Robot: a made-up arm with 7 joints.
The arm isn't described. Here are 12 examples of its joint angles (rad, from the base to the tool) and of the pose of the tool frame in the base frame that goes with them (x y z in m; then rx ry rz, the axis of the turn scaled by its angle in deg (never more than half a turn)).
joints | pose
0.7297 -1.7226 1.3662 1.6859 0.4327 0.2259 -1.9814 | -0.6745 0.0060 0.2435 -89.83 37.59 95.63
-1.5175 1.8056 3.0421 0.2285 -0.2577 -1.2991 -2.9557 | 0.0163 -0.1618 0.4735 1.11 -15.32 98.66
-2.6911 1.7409 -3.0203 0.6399 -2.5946 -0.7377 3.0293 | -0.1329 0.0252 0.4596 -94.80 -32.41 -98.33
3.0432 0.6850 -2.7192 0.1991 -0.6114 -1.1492 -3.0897 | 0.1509 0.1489 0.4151 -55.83 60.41 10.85
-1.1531 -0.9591 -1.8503 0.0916 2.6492 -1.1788 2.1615 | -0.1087 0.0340 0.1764 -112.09 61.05 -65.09
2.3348 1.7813 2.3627 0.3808 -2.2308 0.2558 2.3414 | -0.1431 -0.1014 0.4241 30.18 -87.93 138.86
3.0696 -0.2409 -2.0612 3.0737 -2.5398 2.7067 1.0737 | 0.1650 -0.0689 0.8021 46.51 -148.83 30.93
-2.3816 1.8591 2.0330 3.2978 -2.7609 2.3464 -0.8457 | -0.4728 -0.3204 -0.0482 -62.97 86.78 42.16
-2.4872 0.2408 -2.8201 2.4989 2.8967 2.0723 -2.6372 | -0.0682 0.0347 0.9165 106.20 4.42 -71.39
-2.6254 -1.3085 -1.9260 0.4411 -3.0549 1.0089 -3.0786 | -0.1212 0.3044 0.0918 -109.74 -37.63 14.37
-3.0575 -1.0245 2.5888 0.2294 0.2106 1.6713 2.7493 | 0.0611 -0.0651 0.0717 -32.96 -46.99 -28.03
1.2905 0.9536 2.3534 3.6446 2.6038 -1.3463 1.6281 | 0.1470 0.4881 0.4872 -22.59 -63.35 -44.74
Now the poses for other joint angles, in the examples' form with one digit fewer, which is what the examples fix.
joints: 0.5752 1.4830 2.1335 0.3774 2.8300 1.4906 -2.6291
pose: -0.142 0.246 0.413 -40.5 7.2 46.1
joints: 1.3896 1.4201 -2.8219 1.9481 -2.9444 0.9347 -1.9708
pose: 0.218 0.475 0.693 4.6 92.6 147.9
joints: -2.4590 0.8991 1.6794 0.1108 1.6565 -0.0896 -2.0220
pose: 0.127 -0.149 0.149 -136.9 32.9 -44.5
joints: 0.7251 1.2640 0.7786 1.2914 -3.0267 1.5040 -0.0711
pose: 0.118 0.551 -0.016 -10.3 98.7 67.9
